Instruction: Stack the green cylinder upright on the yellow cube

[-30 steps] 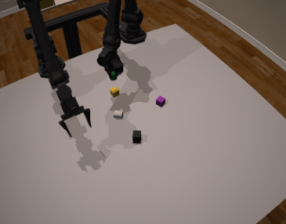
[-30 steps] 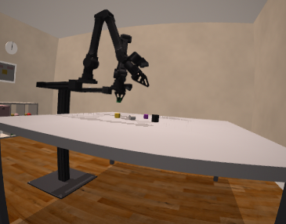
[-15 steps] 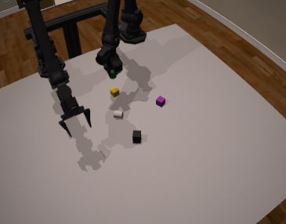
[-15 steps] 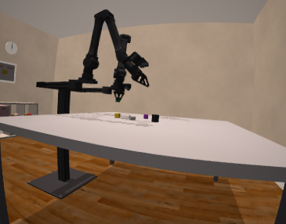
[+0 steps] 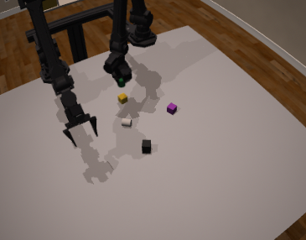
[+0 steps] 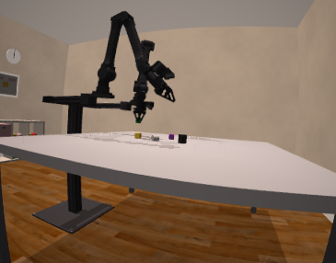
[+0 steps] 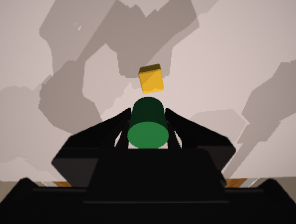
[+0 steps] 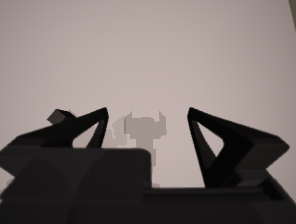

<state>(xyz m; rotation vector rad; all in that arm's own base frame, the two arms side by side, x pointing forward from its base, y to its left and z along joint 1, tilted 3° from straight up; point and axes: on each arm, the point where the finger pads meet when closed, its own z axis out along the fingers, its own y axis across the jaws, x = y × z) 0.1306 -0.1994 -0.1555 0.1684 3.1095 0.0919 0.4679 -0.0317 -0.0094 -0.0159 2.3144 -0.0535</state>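
Right now the yellow cube is 12 cm below my left hand. The rest, counted from my left hand: green cylinder: 1 cm behind; purple cube: 21 cm ahead, 18 cm to the left, 12 cm below; white cylinder: 16 cm ahead, 12 cm below, 7 cm to the right.
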